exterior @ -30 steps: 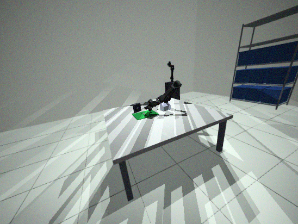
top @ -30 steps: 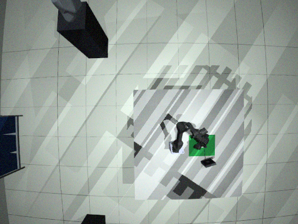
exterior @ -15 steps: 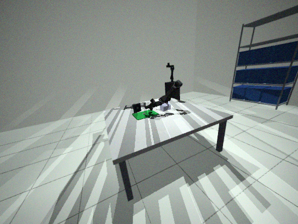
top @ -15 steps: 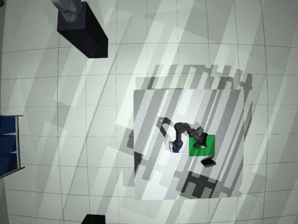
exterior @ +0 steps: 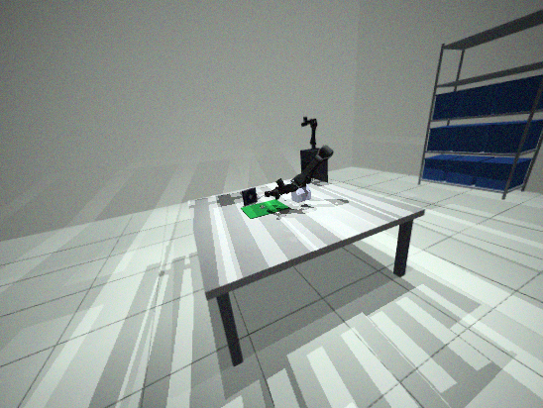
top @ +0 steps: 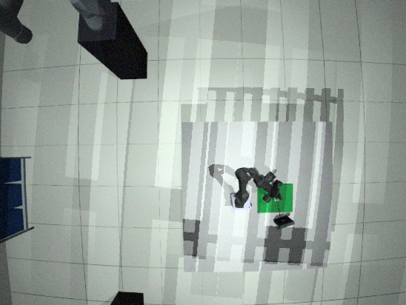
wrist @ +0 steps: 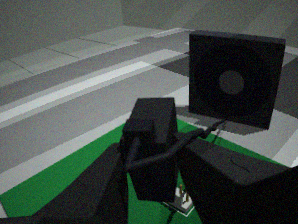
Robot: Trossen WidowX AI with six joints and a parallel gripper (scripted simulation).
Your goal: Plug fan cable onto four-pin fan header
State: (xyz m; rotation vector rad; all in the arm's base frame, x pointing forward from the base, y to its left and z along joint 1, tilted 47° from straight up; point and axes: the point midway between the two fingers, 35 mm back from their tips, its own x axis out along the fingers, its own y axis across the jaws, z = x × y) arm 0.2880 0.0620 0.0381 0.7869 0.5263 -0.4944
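Now: gripper tip 2 cm short of the green board, 5 cm to the left of it and 14 cm above it. Also, from my gripper tip: dark plug 1 cm to the right, 1 cm below; then fan header 3 cm ahead, 6 cm to the right, 12 cm below; then black fan 7 cm ahead, 21 cm to the right, 6 cm below.
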